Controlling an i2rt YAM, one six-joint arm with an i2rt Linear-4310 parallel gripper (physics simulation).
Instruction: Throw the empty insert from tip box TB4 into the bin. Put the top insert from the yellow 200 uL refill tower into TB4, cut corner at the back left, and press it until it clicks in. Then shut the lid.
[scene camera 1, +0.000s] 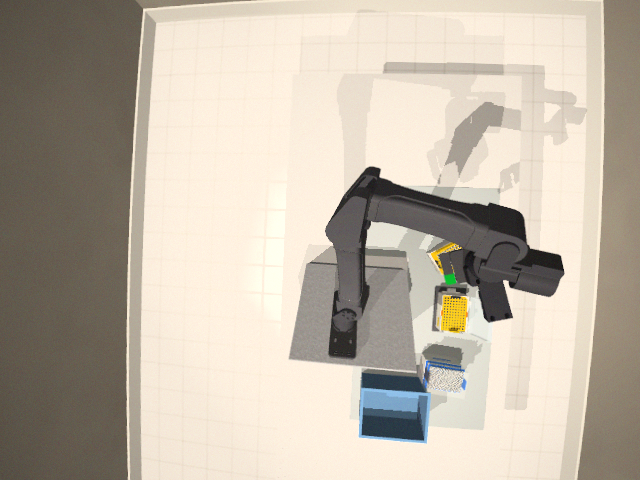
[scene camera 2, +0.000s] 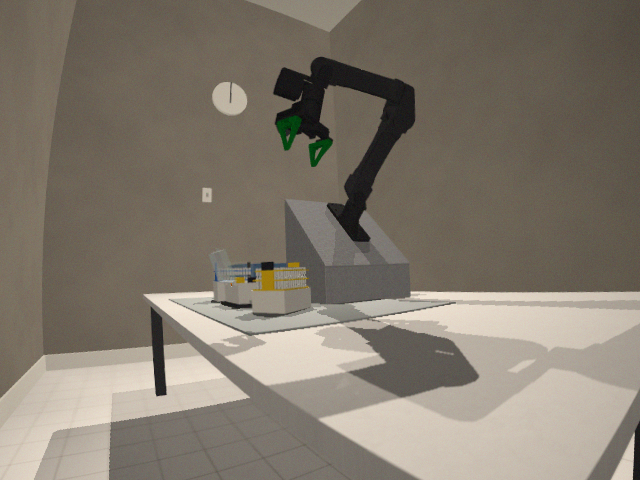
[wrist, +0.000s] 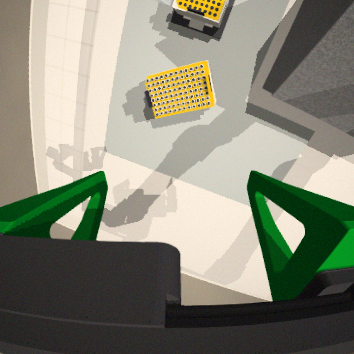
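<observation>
My gripper (scene camera 2: 299, 158) (wrist: 176, 178) is open and empty, high above the table; in the overhead view the arm hides most of it. The yellow refill tower (scene camera 1: 437, 259) (scene camera 2: 281, 300) (wrist: 180, 90) stands turned at an angle, with full rows of tips in its top insert; the arm partly covers it in the overhead view. Tip box TB4 (scene camera 2: 236, 294) (wrist: 197, 18) stands beside it, with the empty yellow insert (scene camera 1: 454, 312) (wrist: 201, 6) in it, its holes bare. Its clear lid stands open, faintly visible overhead. The blue bin (scene camera 1: 428, 418) stands at the bottom of the overhead view.
A blue-edged rack of tips (scene camera 1: 445, 380) (scene camera 2: 232, 272) stands between TB4 and the bin. The sloped grey arm base (scene camera 1: 382, 330) (scene camera 2: 367, 281) (wrist: 320, 65) stands beside the boxes. The boxes stand on a grey-green mat (scene camera 1: 470, 415) (scene camera 2: 403, 308) (wrist: 130, 137).
</observation>
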